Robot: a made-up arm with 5 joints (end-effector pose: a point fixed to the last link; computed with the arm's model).
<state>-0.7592 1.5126 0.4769 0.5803 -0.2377</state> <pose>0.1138 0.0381 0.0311 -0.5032 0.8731 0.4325</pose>
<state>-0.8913 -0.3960 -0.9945 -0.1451 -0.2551</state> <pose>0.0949 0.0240 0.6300 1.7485 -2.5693 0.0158</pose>
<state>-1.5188 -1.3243 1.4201 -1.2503 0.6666</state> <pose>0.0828 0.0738 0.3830 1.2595 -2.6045 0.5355</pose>
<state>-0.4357 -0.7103 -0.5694 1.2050 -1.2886</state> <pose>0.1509 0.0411 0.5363 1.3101 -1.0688 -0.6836</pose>
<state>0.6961 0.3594 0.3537 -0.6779 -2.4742</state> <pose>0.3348 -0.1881 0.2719 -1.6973 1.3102 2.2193</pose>
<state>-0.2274 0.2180 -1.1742 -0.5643 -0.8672</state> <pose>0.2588 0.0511 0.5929 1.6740 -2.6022 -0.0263</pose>
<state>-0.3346 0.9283 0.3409 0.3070 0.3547</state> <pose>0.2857 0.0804 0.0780 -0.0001 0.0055 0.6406</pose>
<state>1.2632 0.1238 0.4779 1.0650 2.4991</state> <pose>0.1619 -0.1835 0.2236 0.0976 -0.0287 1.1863</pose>
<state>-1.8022 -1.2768 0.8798 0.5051 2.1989</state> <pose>0.0539 0.1053 0.3793 0.3079 1.7517 -1.8214</pose>
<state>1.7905 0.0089 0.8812 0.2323 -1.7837</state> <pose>0.0603 -0.1924 0.2029 -0.0128 0.6108 2.6018</pose>
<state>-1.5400 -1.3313 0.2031 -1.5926 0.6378</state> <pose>0.0750 -0.1281 0.4911 -1.0385 2.0172 1.2859</pose>
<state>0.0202 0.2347 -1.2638 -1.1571 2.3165</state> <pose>0.2073 0.0097 0.5826 2.5194 1.1456 0.7931</pose>
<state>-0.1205 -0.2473 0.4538 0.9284 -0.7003</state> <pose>0.2936 0.0366 0.2973 0.1866 -0.4018 -0.6184</pose>
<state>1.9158 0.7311 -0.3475 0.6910 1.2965</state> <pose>-0.0090 -0.3137 0.2072 -0.5054 0.0056 -0.6540</pose>
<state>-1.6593 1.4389 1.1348 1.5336 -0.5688</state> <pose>0.0793 -0.0038 0.2092 -2.3496 1.0844 0.4020</pose>
